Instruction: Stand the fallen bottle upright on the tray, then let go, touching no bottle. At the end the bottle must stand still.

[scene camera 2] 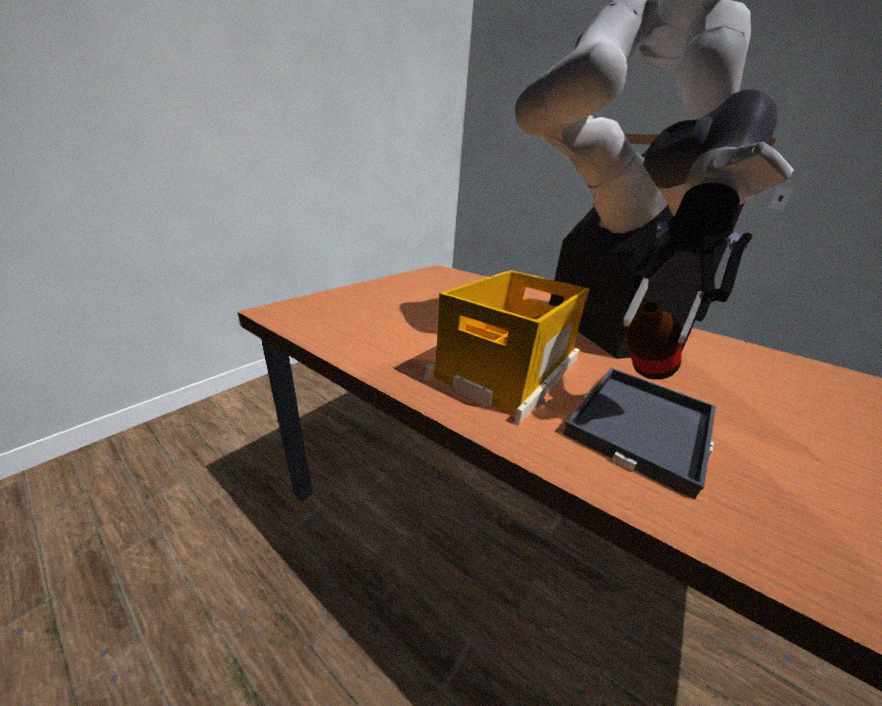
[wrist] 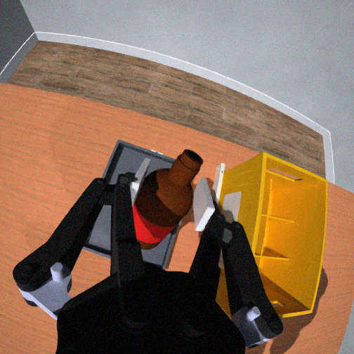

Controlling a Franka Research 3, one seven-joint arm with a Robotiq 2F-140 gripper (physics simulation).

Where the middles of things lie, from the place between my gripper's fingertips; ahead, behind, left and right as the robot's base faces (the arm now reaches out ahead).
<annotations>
Right now the brown bottle [scene camera 2: 653,334] is 40 mm behind my hand, 10 mm to the left of it and 30 mm below it. Round my hand: white rail [scene camera 2: 523,410] 80 mm behind, 120 mm to the right, 170 mm below.
</annotations>
